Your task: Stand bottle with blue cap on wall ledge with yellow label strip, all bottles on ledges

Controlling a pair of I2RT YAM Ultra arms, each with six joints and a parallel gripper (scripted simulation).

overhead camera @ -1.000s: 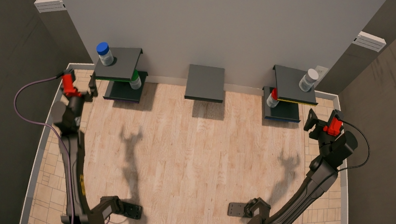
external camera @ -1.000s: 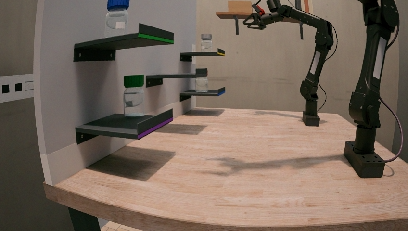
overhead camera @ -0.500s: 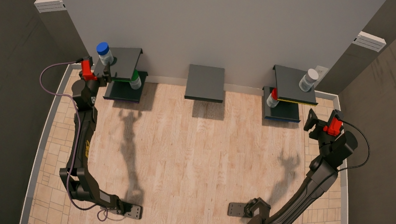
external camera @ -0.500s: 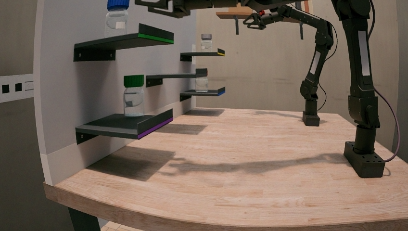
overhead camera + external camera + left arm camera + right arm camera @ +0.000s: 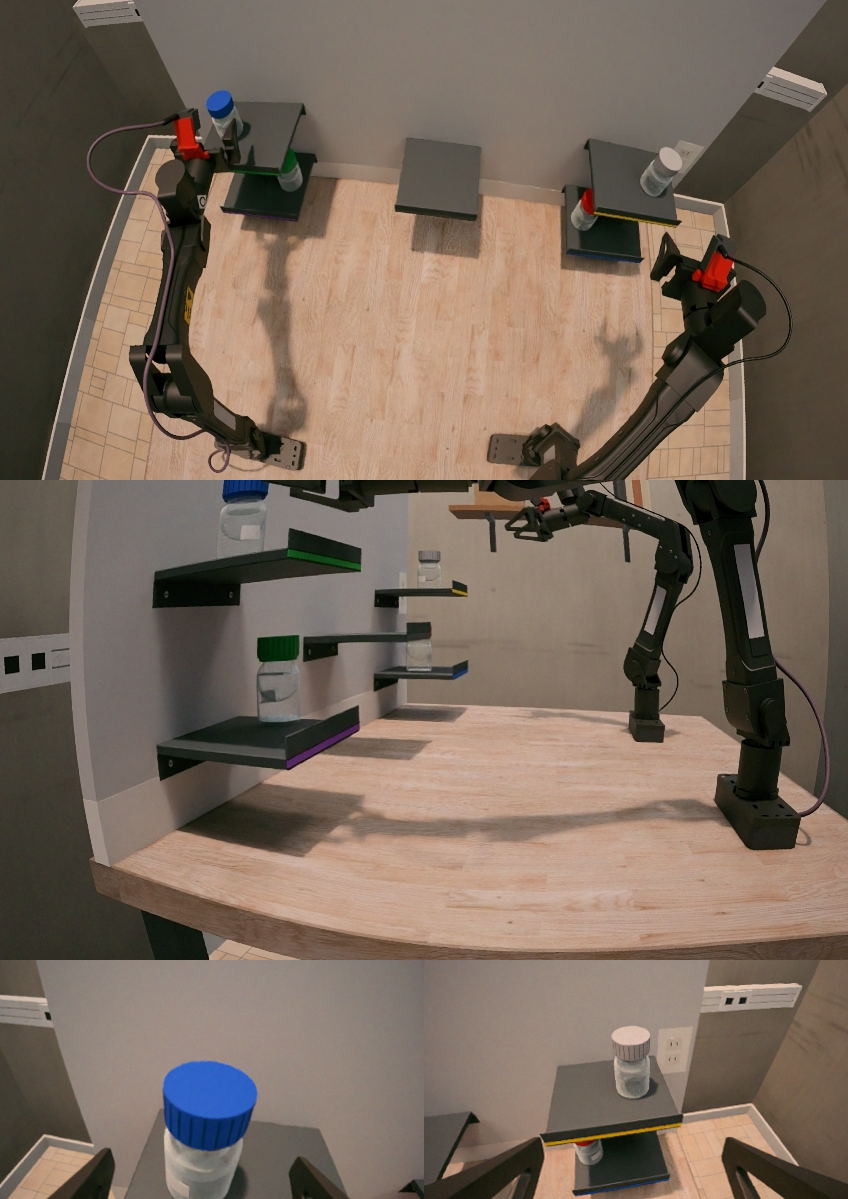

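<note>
My left gripper is now 5 cm short of the blue-capped bottle and 4 cm above it. The rest, counted from my left hand: grey-capped bottle: 6 cm behind, 88 cm to the right, 4 cm below; then green-capped bottle: 4 cm ahead, 11 cm to the right, 23 cm below; then red-capped bottle: 5 cm behind, 77 cm to the right, 23 cm below.
</note>
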